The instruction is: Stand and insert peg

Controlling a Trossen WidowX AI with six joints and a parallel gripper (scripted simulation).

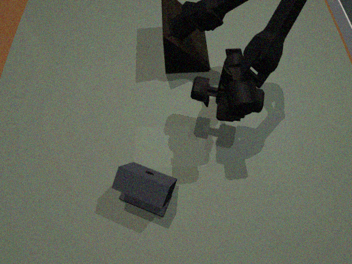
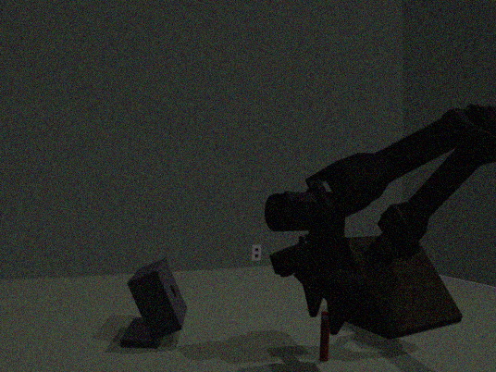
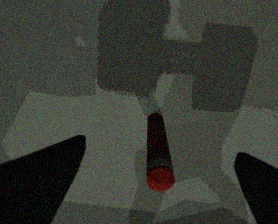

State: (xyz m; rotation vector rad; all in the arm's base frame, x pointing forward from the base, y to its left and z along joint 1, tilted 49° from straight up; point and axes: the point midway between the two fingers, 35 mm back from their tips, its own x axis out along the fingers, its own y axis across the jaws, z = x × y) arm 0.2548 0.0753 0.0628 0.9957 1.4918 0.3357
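My gripper tip is right at the red peg. From my gripper tip the other things lie so: sloped panel 24 cm to the right, 18 cm ahead, 2 cm above.
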